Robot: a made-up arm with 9 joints. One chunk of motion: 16 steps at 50 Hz.
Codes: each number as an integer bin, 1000 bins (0 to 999) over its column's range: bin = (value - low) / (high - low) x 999, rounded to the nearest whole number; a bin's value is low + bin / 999 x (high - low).
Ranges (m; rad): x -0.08..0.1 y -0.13..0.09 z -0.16..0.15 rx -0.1..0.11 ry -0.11..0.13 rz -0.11..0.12
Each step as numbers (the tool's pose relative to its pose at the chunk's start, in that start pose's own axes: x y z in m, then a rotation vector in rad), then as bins.
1 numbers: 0.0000 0.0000 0.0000 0.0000 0.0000 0.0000
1 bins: 444 590 516 476 458 478
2 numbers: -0.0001 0.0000 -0.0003 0.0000 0.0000 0.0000
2 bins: 443 590 515 476 458 478
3 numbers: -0.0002 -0.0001 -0.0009 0.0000 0.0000 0.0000
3 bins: 443 590 513 476 458 478
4 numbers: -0.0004 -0.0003 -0.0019 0.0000 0.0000 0.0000
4 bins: 442 589 509 476 458 478
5 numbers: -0.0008 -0.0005 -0.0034 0.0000 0.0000 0.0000
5 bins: 440 588 505 476 458 478
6 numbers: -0.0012 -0.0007 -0.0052 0.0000 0.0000 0.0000
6 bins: 437 587 499 476 458 478
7 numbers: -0.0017 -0.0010 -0.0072 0.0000 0.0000 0.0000
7 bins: 435 586 492 476 458 478
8 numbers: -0.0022 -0.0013 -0.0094 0.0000 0.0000 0.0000
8 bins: 432 584 485 476 458 478
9 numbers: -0.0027 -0.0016 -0.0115 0.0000 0.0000 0.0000
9 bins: 429 583 479 476 458 478
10 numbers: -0.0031 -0.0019 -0.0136 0.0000 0.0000 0.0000
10 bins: 427 582 472 476 458 478
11 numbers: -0.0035 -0.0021 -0.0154 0.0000 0.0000 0.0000
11 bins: 425 581 466 476 458 478
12 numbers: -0.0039 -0.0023 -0.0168 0.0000 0.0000 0.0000
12 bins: 422 580 461 476 458 478
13 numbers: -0.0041 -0.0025 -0.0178 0.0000 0.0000 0.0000
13 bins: 421 579 458 476 458 478
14 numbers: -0.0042 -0.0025 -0.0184 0.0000 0.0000 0.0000
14 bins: 421 579 456 476 458 478
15 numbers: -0.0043 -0.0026 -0.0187 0.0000 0.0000 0.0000
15 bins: 420 579 455 476 458 478
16 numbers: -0.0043 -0.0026 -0.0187 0.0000 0.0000 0.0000
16 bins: 420 579 455 476 458 478
